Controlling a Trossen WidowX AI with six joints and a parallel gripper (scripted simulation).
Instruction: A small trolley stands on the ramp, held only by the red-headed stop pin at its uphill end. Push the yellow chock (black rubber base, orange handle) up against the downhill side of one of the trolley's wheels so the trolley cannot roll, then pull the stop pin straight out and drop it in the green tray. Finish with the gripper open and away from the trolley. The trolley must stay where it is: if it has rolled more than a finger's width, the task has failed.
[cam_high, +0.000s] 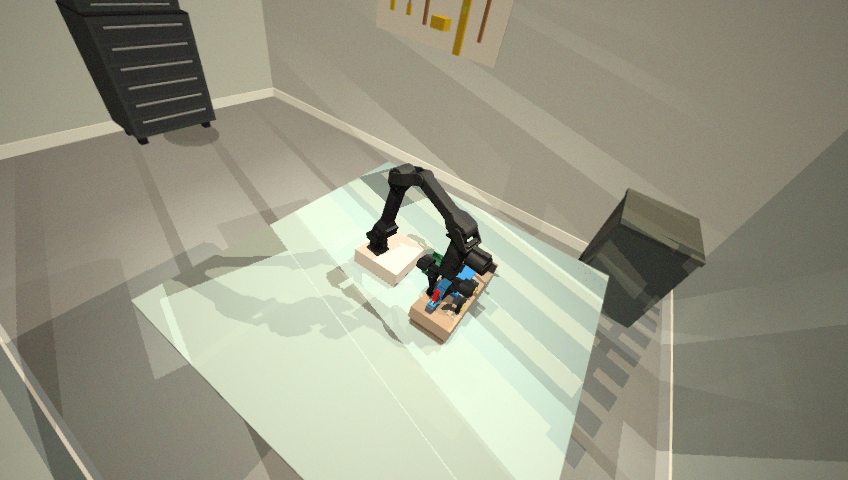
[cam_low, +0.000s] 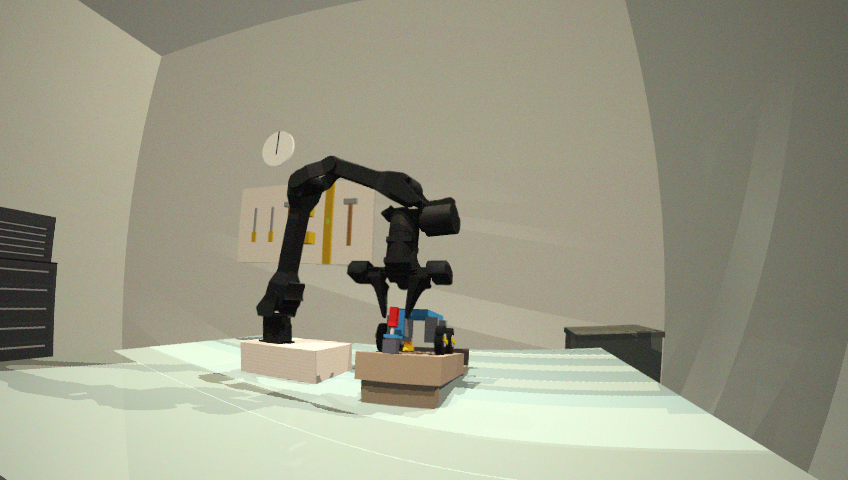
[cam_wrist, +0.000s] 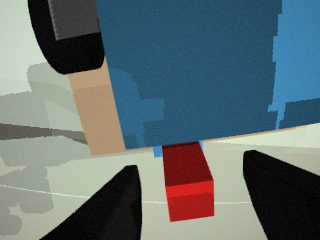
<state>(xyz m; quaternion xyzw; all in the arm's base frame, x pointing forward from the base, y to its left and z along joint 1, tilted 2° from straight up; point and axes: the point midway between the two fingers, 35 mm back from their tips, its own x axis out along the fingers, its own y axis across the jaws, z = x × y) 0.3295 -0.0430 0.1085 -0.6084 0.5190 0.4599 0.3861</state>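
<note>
The red-headed stop pin is 20 mm below my gripper tip and 10 mm to the right of it. Also, from my gripper tip: blue trolley 110 mm to the left, 40 mm below; yellow chock 200 mm to the left, 70 mm below, 70 mm behind; tan ramp 110 mm to the left, 100 mm below.
</note>
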